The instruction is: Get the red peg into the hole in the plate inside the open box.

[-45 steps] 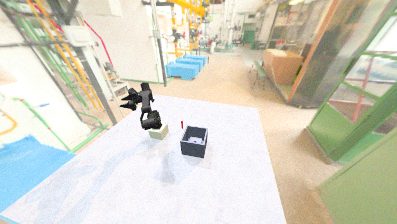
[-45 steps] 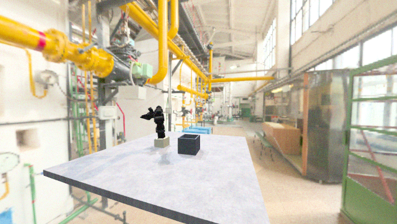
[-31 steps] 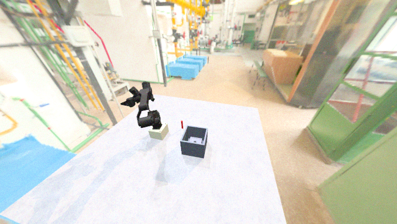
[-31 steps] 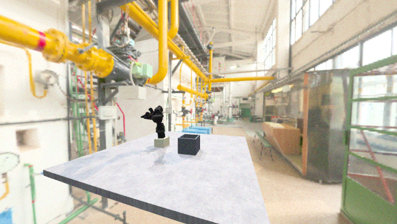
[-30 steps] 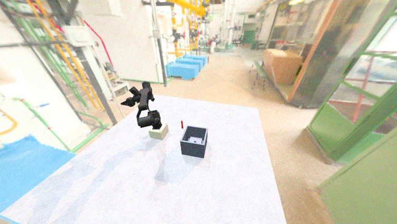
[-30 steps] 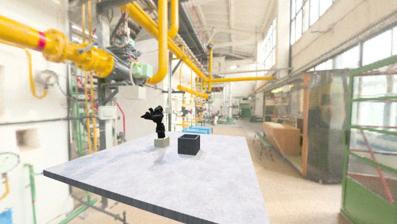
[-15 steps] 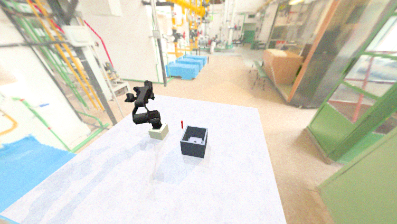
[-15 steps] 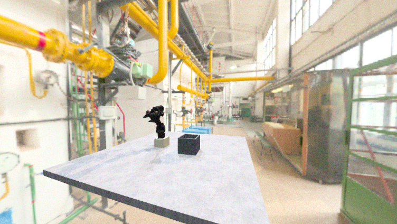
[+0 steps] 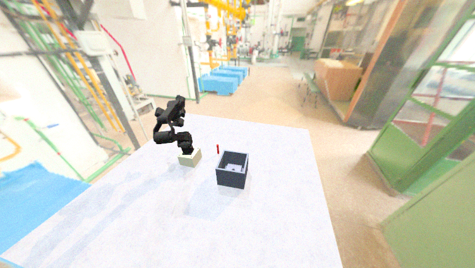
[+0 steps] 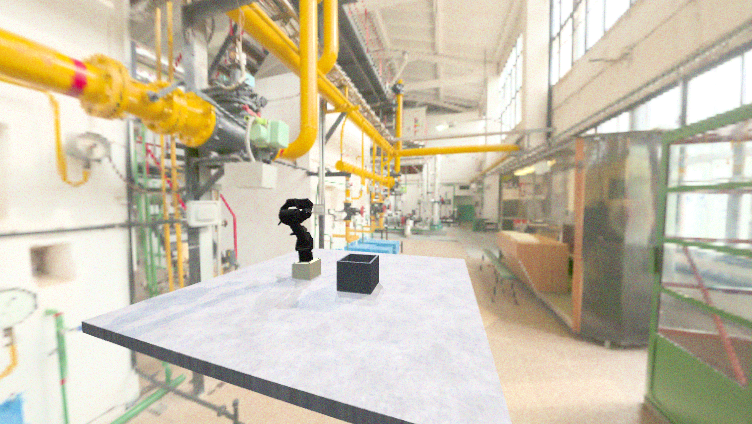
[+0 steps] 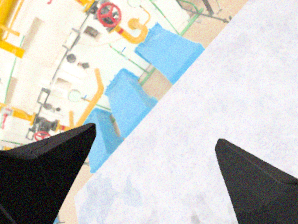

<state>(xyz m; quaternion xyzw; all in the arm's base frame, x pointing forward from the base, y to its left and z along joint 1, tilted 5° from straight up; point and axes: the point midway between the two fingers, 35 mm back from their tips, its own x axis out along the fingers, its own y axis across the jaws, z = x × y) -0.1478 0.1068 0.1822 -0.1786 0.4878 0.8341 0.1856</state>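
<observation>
Right now the red peg is 370 mm ahead of my gripper tip, 190 mm below it and 20 mm to the right of it. Round my gripper tip: plate 510 mm ahead, 210 mm to the right, 190 mm below.
</observation>
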